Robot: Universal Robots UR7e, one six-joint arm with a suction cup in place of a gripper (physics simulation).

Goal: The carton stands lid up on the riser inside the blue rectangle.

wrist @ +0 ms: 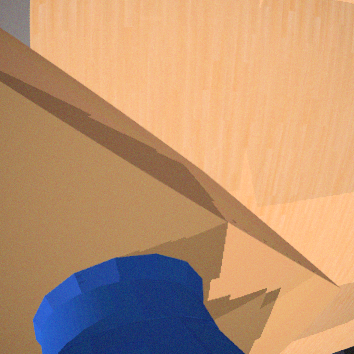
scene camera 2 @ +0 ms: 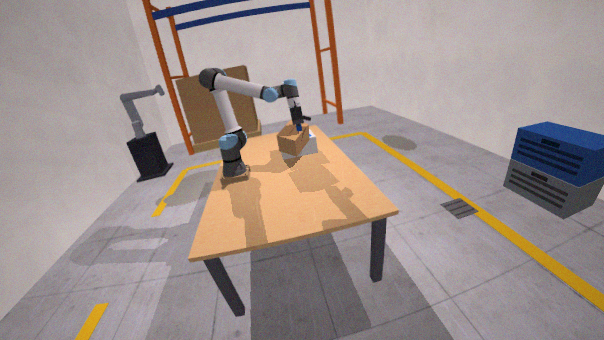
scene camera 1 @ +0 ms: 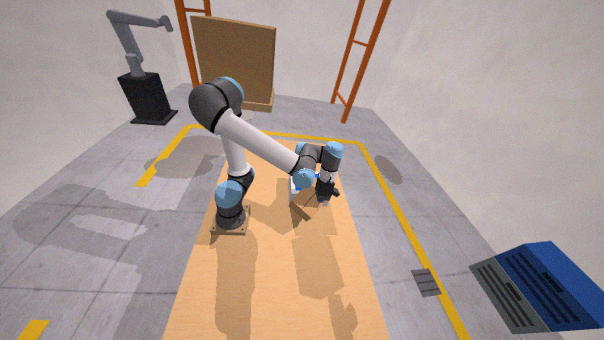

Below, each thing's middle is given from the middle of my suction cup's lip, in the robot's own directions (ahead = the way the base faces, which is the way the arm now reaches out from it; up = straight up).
I see the brown carton [scene camera 2: 290,141] 4 cm behind my suction cup, 4 cm to the left of it and 7 cm below it.
